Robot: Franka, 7 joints.
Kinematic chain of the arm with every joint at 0, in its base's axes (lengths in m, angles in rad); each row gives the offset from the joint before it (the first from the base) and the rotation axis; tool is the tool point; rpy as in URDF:
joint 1: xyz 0 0 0.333 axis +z
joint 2: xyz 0 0 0 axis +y
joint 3: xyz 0 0 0.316 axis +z
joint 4: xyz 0.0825 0 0 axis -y
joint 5: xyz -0.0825 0 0.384 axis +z
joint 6: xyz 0 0 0 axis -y
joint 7: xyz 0.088 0 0 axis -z
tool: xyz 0 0 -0.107 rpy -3.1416 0 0
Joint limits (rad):
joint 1: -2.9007..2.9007
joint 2: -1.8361..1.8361
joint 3: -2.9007..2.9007
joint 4: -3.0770..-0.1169
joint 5: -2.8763..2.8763
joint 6: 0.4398..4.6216
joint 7: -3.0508..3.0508
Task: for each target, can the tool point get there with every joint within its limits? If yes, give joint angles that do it. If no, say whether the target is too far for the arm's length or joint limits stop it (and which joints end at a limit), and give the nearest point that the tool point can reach.
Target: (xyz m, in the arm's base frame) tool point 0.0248 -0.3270 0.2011
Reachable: yes | joints 0.1785 0.1760 -1.5761 -2.7073 -0.1608 2.0677 1.5849
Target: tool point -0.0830 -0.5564 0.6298
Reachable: yes | joints -0.5151 0.0368 -1.0448 -1.6626 2.0525 3.3857 -0.1479
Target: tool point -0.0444 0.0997 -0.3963
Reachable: no: joint limits stop it (at a limit: joint 2) | nearest point -0.0518 0.1163 -0.3373 | short by 0.062 m
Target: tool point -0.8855 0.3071 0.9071
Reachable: no: too far | nearest point -0.6912 0.2397 0.7811 | short by 0.241 m
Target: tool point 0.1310 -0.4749 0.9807
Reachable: yes | joints -1.6807 0.6422 1.3507 -0.5908 -0.5133 3.5566 -0.7452
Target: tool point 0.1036 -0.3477 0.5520
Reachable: yes | joints 0.6320 1.1186 -2.0278 -2.3548 -0.7454 1.5511 -0.6465
